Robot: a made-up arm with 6 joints.
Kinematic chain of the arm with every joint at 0, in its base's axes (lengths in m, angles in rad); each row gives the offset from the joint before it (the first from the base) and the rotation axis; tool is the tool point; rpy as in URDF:
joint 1: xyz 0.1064 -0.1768 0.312 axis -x
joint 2: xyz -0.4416 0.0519 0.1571 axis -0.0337 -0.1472 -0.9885
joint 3: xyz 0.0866 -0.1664 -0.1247 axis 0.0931 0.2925 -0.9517
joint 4: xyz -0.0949 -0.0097 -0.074 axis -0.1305 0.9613 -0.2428
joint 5: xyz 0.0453 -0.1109 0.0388 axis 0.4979 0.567 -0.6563
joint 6: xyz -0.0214 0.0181 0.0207 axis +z
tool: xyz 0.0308 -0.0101 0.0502 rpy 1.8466 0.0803 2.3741
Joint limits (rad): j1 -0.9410..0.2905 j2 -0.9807..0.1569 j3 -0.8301..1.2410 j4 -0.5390..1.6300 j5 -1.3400..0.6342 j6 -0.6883..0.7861
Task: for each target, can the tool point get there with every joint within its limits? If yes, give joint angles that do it. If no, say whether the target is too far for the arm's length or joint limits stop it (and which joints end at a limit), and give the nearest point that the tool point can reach.
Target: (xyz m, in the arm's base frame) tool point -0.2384 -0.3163 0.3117
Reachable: yes | joints -0.4430 -0.5249 0.9010 0.2361 -0.2223 0.4136
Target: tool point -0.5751 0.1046 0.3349
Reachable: no: joint limits stop it (at a limit: joint 1, joint 2, joint 3, joint 4, joint 5, joint 6) | nearest point -0.4184 -0.1860 0.3967 | short by 0.336 m
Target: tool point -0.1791 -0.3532 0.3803
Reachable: yes | joints 0.0280 -0.4316 -0.3629 -0.2719 -0.0307 0.5810
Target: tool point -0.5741 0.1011 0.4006
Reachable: no: joint limits stop it (at a limit: joint 1, joint 2, joint 3, joint 4, joint 5, joint 6) | nearest point -0.4184 -0.1860 0.3967 | short by 0.327 m
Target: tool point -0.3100 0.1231 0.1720
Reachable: no: joint limits stop it (at a limit: joint 1, joint 2, joint 3, joint 4, joint 6) | nearest point -0.2305 -0.1862 0.2043 | short by 0.321 m
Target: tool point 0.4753 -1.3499 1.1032
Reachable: no: too far | nearest point -0.1697 -0.4069 0.4603 | short by 1.311 m
